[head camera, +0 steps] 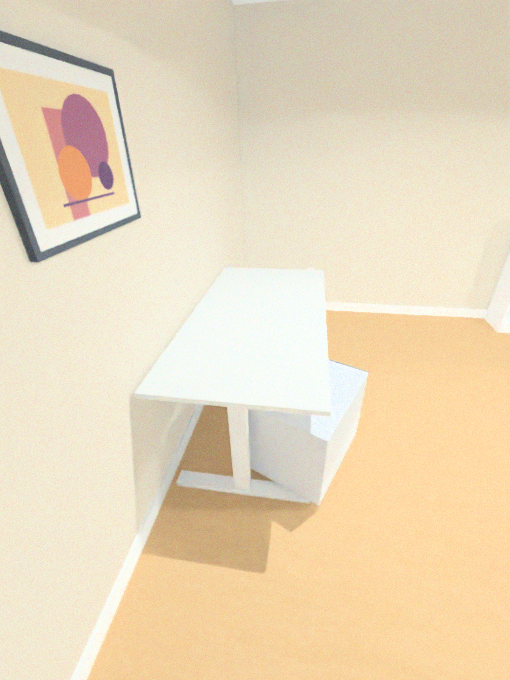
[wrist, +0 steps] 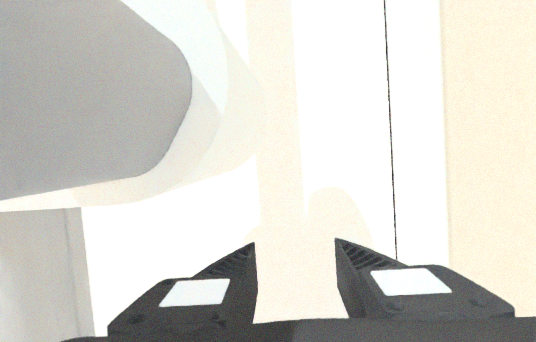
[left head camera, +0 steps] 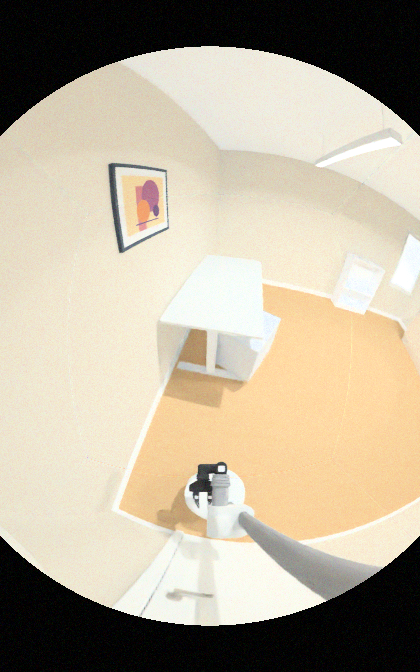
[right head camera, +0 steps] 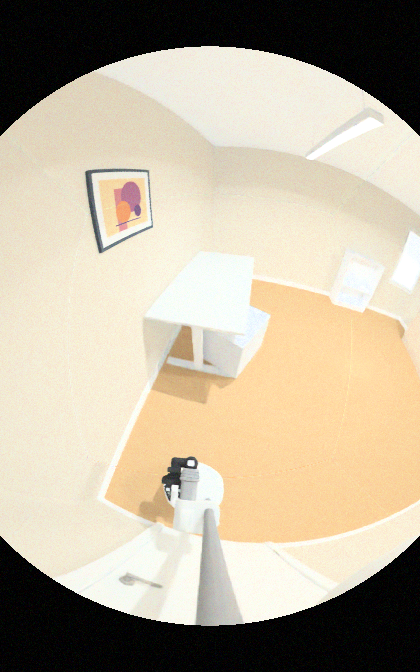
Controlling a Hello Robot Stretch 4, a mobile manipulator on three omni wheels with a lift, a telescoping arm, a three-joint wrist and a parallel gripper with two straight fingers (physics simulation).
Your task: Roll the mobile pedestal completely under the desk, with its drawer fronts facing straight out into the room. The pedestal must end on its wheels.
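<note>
The white desk (head camera: 247,340) (left head camera: 220,295) (right head camera: 207,290) stands with its long side along the left wall. The white pedestal (head camera: 343,433) (left head camera: 267,340) (right head camera: 252,345) stands upright and turned at an angle, partly under the desk, with a corner and part of its top out past the desk's room-side edge. Its near lower corner is close to the end of the desk's foot bar; I cannot tell whether they touch. Its wheels and drawer fronts cannot be made out. My gripper (wrist: 295,264) is open and empty, folded in at the robot's base, well away from the pedestal.
A white shelf unit (left head camera: 337,295) (right head camera: 336,292) stands at the far wall. A framed picture (head camera: 82,153) (left head camera: 147,202) (right head camera: 125,202) hangs on the left wall. A white door with a handle (left head camera: 190,594) (right head camera: 140,580) is close behind the robot's base (left head camera: 237,492) (right head camera: 212,487).
</note>
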